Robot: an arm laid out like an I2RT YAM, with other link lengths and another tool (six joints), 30 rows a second.
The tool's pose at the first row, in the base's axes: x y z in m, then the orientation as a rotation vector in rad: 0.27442 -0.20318 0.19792 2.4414 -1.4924 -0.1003
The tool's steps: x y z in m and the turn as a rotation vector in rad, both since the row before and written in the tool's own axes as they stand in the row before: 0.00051 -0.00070 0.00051 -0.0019 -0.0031 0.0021; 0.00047 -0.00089 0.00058 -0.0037 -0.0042 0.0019; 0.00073 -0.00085 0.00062 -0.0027 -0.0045 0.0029; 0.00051 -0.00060 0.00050 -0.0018 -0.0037 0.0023; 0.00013 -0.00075 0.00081 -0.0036 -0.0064 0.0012; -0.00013 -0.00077 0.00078 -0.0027 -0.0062 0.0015; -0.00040 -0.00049 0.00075 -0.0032 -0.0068 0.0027; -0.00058 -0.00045 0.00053 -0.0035 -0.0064 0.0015; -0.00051 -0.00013 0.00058 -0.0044 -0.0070 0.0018; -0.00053 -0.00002 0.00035 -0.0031 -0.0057 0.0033
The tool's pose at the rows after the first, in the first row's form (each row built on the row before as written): 0.27516 -0.20343 0.19728 2.4392 -1.4955 -0.1051; 0.27603 -0.20358 0.19652 2.4361 -1.4980 -0.1126; 0.27697 -0.20399 0.19575 2.4331 -1.5023 -0.1195; 0.27761 -0.20429 0.19514 2.4310 -1.5059 -0.1249; 0.27814 -0.20424 0.19416 2.4291 -1.5085 -0.1352; 0.27857 -0.20395 0.19319 2.4276 -1.5118 -0.1445; 0.27864 -0.20353 0.19231 2.4249 -1.5165 -0.1547; 0.27865 -0.20292 0.19164 2.4228 -1.5195 -0.1648; 0.27840 -0.20251 0.19102 2.4199 -1.5227 -0.1763; 0.27810 -0.20208 0.19066 2.4164 -1.5276 -0.1849
